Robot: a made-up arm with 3 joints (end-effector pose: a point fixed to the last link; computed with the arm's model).
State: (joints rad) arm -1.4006 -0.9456 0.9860
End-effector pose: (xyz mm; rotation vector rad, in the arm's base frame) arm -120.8 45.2 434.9 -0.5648 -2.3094 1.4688
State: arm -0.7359 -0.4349 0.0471
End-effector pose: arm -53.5 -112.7 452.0 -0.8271 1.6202 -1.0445
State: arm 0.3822 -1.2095 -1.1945
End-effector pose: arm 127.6 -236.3 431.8 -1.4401 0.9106 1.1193
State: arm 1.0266 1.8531 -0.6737
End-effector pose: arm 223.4 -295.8 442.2 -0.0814 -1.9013 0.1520
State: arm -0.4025 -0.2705 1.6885
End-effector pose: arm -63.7 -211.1 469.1 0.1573 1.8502 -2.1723
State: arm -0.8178 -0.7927 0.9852
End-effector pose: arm -102.8 -119.4 441.6 -0.1353 2.4731 -1.7970
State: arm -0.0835 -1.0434 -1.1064
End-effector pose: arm 32.4 -196.3 435.5 -1.2495 1.0815 0.6511
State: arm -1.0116 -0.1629 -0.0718
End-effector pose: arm -66.6 -36.9 466.0 -0.8011 1.4314 -1.2505
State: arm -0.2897 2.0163 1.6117
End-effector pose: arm -86.3 -219.3 475.1 0.5675 -0.1055 -0.7433
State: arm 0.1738 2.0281 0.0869
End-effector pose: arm -12.5 -265.3 464.1 -0.2718 -1.2686 -0.4491
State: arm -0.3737 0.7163 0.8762
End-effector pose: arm -51.3 -180.9 500.0 -0.3300 0.5874 -1.3937
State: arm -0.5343 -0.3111 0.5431
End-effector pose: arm -40.6 -168.8 461.2 -0.6945 1.6040 -1.3635
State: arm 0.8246 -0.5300 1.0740
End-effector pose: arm 281.3 -268.5 454.8 -1.3102 1.1564 -0.8857
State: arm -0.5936 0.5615 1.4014
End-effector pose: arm -94.6 -149.0 489.4 0.2293 0.9939 -1.8501
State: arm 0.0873 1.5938 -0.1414
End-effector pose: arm -20.8 -231.7 476.0 -0.7200 -1.0431 -0.5243
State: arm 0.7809 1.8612 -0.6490
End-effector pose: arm 153.0 -303.0 442.9 -0.2965 -1.8567 -0.0149
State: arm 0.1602 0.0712 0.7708
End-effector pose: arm 92.8 -265.0 480.7 -0.8237 0.9535 -0.9804
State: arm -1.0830 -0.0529 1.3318
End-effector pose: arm -123.3 -31.8 475.0 0.4741 1.7212 -2.3574
